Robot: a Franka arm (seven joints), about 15 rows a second.
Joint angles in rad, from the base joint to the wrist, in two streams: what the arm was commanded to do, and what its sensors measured. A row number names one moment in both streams.
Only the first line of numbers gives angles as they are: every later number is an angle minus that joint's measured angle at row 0.
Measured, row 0:
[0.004, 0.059, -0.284, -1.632, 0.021, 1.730, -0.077]
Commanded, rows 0 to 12:
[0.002, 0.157, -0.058, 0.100, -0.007, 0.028, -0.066]
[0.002, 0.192, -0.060, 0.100, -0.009, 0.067, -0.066]
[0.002, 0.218, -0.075, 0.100, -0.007, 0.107, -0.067]
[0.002, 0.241, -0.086, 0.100, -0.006, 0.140, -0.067]
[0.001, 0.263, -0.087, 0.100, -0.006, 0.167, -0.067]
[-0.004, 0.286, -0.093, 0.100, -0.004, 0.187, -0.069]
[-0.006, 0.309, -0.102, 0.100, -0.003, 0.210, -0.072]
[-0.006, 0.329, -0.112, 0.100, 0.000, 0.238, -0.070]
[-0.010, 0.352, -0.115, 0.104, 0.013, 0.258, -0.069]
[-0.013, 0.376, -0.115, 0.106, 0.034, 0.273, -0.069]
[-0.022, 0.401, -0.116, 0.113, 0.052, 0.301, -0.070]
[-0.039, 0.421, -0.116, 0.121, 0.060, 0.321, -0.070]
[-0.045, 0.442, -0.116, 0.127, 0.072, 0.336, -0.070]
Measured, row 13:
[-0.017, 0.366, -0.109, 0.067, 0.022, 0.303, -0.043]
